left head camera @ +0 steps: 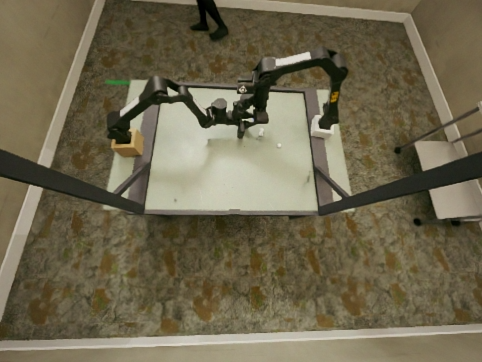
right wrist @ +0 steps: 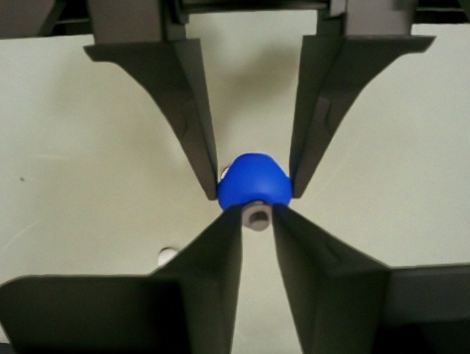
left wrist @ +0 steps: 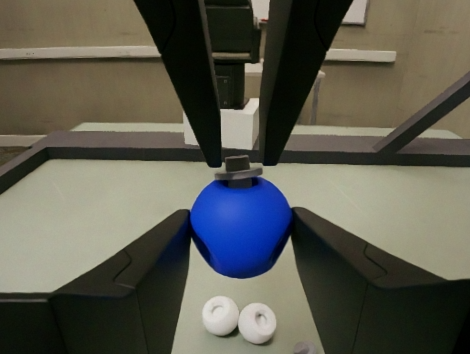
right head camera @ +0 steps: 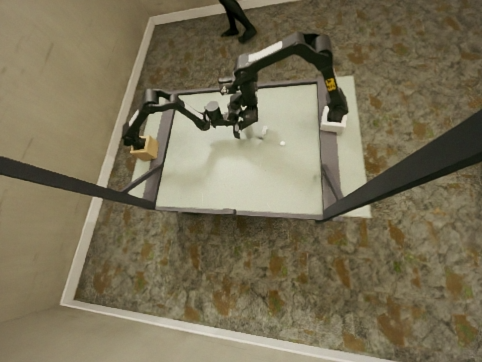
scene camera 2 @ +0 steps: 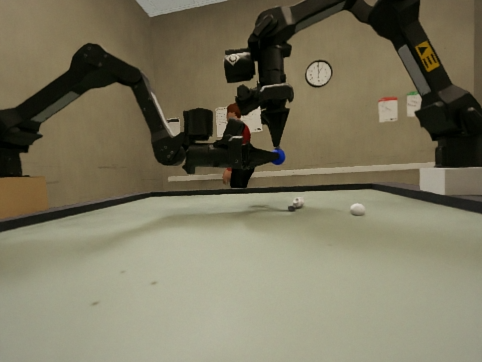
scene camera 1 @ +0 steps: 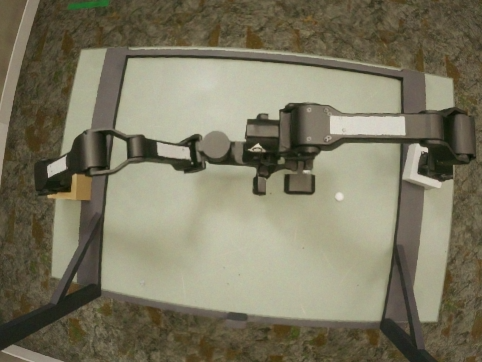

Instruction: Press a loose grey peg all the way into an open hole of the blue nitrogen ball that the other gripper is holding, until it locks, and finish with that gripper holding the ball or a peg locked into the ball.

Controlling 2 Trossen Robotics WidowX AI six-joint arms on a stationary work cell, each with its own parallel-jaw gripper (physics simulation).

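Places are measured from the left arm's base along level axes (x right, y up, z back), in metres.
Where they show: left gripper, fingertip midpoint: (right wrist: 254, 195) (left wrist: 240, 219) (scene camera 2: 278, 156); right gripper, fingertip midpoint: (right wrist: 256, 214) (left wrist: 241, 161) (scene camera 2: 276, 146); left arm's base, origin of the base link: (left head camera: 123, 137) (right head camera: 140, 144) (scene camera 1: 62, 180); right arm's base, origin of the base link: (left head camera: 324, 124) (left wrist: 225, 103) (right head camera: 334, 116) (scene camera 2: 460, 167) (scene camera 1: 429, 165).
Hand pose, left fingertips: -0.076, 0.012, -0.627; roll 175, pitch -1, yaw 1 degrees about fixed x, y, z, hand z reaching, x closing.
Each offset is from my left fingertips to the centre of the thing, as dx, dy, dz.
The blue nitrogen ball {+0.000, +0.000, +0.003} (left wrist: 241, 230) (right wrist: 255, 177) (scene camera 2: 279, 156) is between the fingertips of my left gripper (left wrist: 240, 219), which is shut on it well above the table. A grey peg {-0.001, +0.018, +0.000} (left wrist: 238, 173) (right wrist: 257, 216) stands upright in the ball's top hole. In the left wrist view its collar sits a little above the ball, with some dark stem showing under it. My right gripper (left wrist: 241, 161) (right wrist: 256, 214) points down over the peg, its fingertips on either side of the peg's top with gaps; it is open and holds nothing. The peg's depth inside the ball is hidden.
Two white balls {-0.008, -0.106, -0.043} (left wrist: 220, 316) {+0.014, -0.106, -0.037} (left wrist: 257, 323) lie on the table below the held ball; white balls (scene camera 2: 298, 202) {+0.088, -0.107, -0.129} (scene camera 2: 357, 209) also show in scene camera 2. A loose grey peg {+0.042, -0.110, -0.018} (left wrist: 305, 347) (scene camera 2: 291, 208) lies near them. Both arms meet closely above the table's middle.
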